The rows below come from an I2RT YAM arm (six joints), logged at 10 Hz.
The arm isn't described. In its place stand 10 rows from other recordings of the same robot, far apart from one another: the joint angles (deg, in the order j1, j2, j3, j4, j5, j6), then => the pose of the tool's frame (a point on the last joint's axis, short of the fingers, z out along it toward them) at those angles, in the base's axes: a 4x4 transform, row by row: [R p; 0 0 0 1], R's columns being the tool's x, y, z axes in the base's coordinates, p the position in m.
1.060, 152.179, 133.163, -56.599, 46.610, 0.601 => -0.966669 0.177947 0.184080 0.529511; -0.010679 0.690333 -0.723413 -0.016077; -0.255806 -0.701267 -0.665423 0.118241; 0 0 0 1
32.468, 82.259, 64.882, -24.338, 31.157, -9.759 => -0.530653 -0.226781 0.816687 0.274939; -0.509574 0.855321 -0.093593 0.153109; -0.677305 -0.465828 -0.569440 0.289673; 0 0 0 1
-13.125, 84.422, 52.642, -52.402, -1.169, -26.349 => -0.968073 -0.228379 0.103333 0.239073; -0.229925 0.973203 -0.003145 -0.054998; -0.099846 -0.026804 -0.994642 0.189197; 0 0 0 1
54.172, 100.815, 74.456, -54.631, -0.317, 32.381 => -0.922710 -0.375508 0.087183 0.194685; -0.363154 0.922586 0.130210 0.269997; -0.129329 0.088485 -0.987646 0.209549; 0 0 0 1
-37.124, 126.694, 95.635, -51.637, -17.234, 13.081 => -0.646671 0.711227 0.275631 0.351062; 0.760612 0.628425 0.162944 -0.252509; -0.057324 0.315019 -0.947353 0.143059; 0 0 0 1
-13.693, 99.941, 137.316, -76.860, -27.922, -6.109 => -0.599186 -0.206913 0.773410 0.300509; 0.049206 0.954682 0.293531 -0.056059; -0.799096 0.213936 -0.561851 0.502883; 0 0 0 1
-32.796, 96.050, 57.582, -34.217, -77.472, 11.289 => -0.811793 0.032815 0.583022 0.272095; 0.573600 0.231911 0.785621 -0.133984; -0.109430 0.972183 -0.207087 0.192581; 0 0 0 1
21.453, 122.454, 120.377, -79.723, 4.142, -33.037 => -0.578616 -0.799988 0.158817 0.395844; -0.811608 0.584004 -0.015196 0.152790; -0.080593 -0.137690 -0.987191 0.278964; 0 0 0 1
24.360, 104.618, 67.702, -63.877, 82.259, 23.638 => -0.909828 0.153050 0.385732 0.291296; -0.352665 0.204751 -0.913074 0.093170; -0.218725 -0.966774 -0.132313 0.192368; 0 0 0 1
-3.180, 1.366, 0.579, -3.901, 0.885, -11.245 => -0.093851 0.053563 0.994144 0.110901; -0.190068 0.979222 -0.070703 -0.006712; -0.977275 -0.195590 -0.081720 0.167467; 0 0 0 1
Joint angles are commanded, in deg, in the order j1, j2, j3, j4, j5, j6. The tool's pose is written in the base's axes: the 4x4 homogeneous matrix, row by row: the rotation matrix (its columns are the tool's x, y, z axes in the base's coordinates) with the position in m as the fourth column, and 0 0 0 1 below. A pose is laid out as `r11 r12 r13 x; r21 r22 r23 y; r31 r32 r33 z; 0 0 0 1`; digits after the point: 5 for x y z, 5 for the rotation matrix.
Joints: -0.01, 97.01, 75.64, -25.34, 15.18, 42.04
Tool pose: -0.42024 0.62091 0.66172 0.37654; 0.64636 0.71666 -0.26197 -0.00939; -0.63688 0.31762 -0.70249 0.26326; 0 0 0 1
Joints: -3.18, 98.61, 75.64, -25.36, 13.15, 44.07
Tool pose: -0.39327 0.66607 0.63379 0.37972; 0.70019 0.66372 -0.26306 -0.02921; -0.59588 0.34032 -0.72740 0.25299; 0 0 0 1
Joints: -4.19, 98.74, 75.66, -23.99, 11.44, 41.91
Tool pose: -0.40560 0.64133 0.65130 0.38165; 0.68616 0.68438 -0.24659 -0.03504; -0.60388 0.34688 -0.71764 0.25386; 0 0 0 1
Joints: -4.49, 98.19, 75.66, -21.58, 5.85, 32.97
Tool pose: -0.50007 0.50417 0.70409 0.38399; 0.58230 0.79757 -0.15753 -0.03379; -0.64098 0.33122 -0.69241 0.26020; 0 0 0 1
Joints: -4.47, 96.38, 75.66, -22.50, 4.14, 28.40
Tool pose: -0.53863 0.43923 0.71899 0.37816; 0.51794 0.84569 -0.12862 -0.03214; -0.66454 0.30311 -0.68301 0.27031; 0 0 0 1
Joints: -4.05, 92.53, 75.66, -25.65, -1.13, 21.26
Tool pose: -0.60793 0.29675 0.73645 0.36344; 0.40648 0.91309 -0.03237 -0.02503; -0.68205 0.27967 -0.67572 0.28949; 0 0 0 1
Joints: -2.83, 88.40, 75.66, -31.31, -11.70, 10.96
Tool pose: -0.70026 0.03658 0.71295 0.34301; 0.22102 0.96073 0.16779 -0.00973; -0.67882 0.27507 -0.68084 0.30620; 0 0 0 1
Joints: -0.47, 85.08, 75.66, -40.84, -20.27, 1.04
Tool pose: -0.77268 -0.19979 0.60253 0.31762; 0.02337 0.93959 0.34151 0.00973; -0.63436 0.27796 -0.72133 0.31304; 0 0 0 1
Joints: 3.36, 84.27, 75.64, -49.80, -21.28, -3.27
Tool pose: -0.83522 -0.29241 0.46573 0.29971; -0.10228 0.91474 0.39089 0.03054; -0.54033 0.27885 -0.79391 0.30743; 0 0 0 1
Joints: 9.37, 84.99, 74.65, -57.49, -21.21, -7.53
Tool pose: -0.86829 -0.40375 0.28820 0.28323; -0.26710 0.87010 0.41424 0.05979; -0.41801 0.28270 -0.86334 0.29228; 0 0 0 1
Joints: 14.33, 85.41, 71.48, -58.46, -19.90, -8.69
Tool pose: -0.86264 -0.46821 0.19137 0.27180; -0.36699 0.83974 0.40020 0.08194; -0.34808 0.27499 -0.89622 0.27347; 0 0 0 1
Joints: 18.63, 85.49, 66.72, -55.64, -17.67, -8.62
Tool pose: -0.84522 -0.51417 0.14569 0.26142; -0.43565 0.82081 0.36943 0.09953; -0.30954 0.24878 -0.91777 0.25071; 0 0 0 1
